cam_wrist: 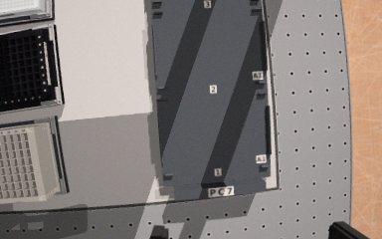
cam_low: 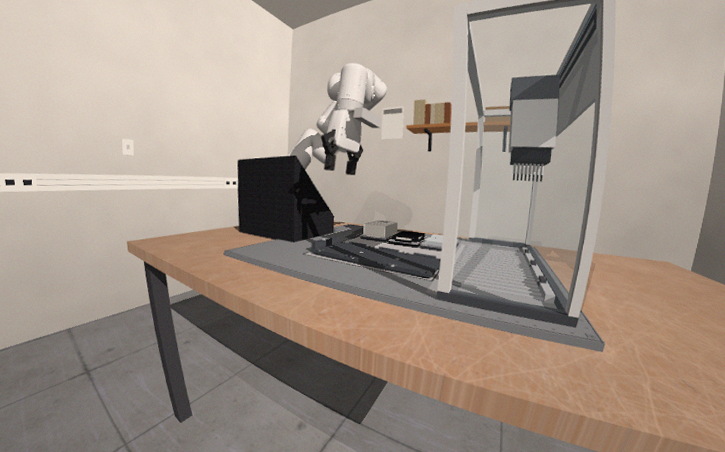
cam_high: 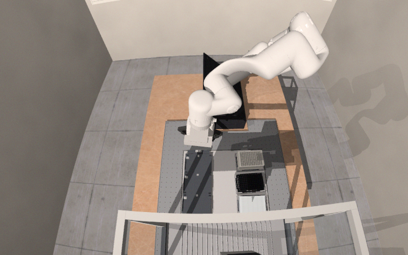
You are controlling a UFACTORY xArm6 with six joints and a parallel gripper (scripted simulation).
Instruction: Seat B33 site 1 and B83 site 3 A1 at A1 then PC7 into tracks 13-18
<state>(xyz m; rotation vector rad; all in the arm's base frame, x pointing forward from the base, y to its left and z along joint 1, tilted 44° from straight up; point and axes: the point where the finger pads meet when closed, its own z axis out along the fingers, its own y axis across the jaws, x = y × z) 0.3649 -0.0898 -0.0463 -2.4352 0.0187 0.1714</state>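
My gripper is now 24 cm to the right of the nest S1, 22 cm above it and 1 cm short of it. Round my hand: post: 34 cm ahead, 16 cm to the right, 2 cm above; then black plate B38: 24 cm to the left, 21 cm below, 12 cm ahead; then plate carrier PC7: 21 cm below, 13 cm ahead, 1 cm to the right.
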